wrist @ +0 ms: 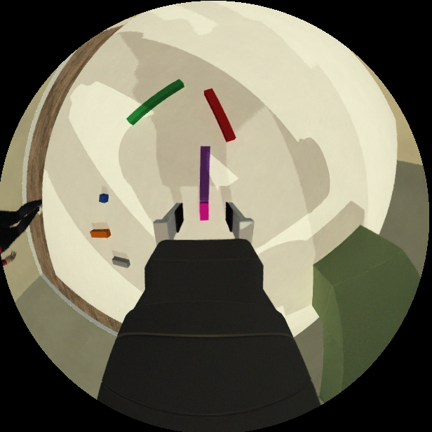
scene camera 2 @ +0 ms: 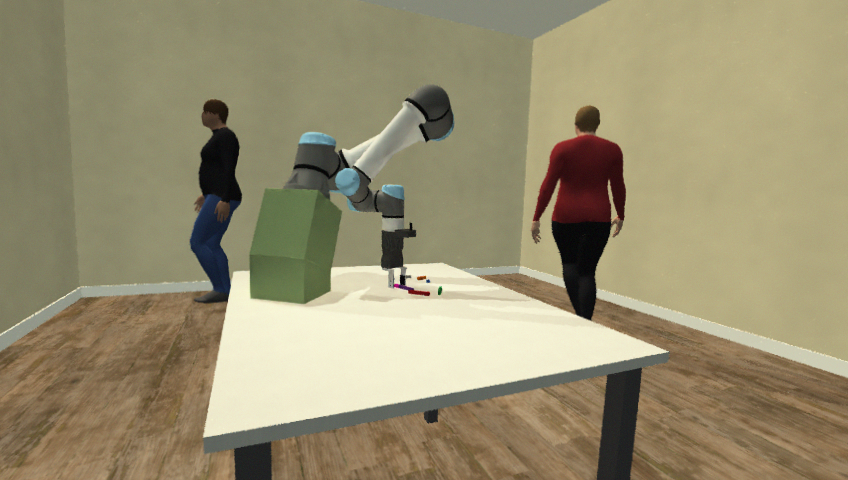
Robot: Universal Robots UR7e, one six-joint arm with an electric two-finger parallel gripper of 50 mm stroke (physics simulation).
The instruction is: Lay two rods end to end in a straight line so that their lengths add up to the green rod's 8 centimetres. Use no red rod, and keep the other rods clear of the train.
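Pixels of known places: gripper, fingertip midpoint: [scene camera 2: 397, 286]; arm's base, origin of the base link: [scene camera 2: 305, 200].
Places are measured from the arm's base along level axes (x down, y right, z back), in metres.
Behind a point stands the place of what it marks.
Note:
A purple rod [scene camera 2: 406, 287] {x 0.282, y 0.084, z -0.323 m} [wrist: 205, 174] and a short magenta rod [scene camera 2: 396, 286] {x 0.287, y 0.044, z -0.299 m} [wrist: 204, 211] lie end to end in one line on the table, their ends meeting with no gap that I can see. My gripper [scene camera 2: 397, 284] {x 0.288, y 0.039, z -0.303 m} [wrist: 204, 211] is open, its fingers standing low on both sides of the magenta rod, apart from it. The green rod [scene camera 2: 439, 290] {x 0.281, y 0.151, z -0.415 m} [wrist: 155, 102] lies beyond the purple rod's far end, to the left in the wrist view. A red rod [scene camera 2: 419, 292] {x 0.284, y 0.153, z -0.345 m} [wrist: 220, 115] lies to the right of the green one, its near end close to the purple rod's far end but apart from it.
A blue piece [scene camera 2: 427, 280] {x 0.283, y -0.008, z -0.432 m} [wrist: 104, 198], an orange rod [scene camera 2: 421, 277] {x 0.283, y -0.066, z -0.428 m} [wrist: 100, 233] and a grey rod [wrist: 121, 262] lie left of the gripper in the wrist view. The green robot pedestal [scene camera 2: 285, 237] {x 0.106, y 0.128, z 0.064 m} [wrist: 372, 290] stands on the table [scene camera 2: 380, 356] {x 0.291, y 0.603, z -0.108 m}. Two people stand beyond the table.

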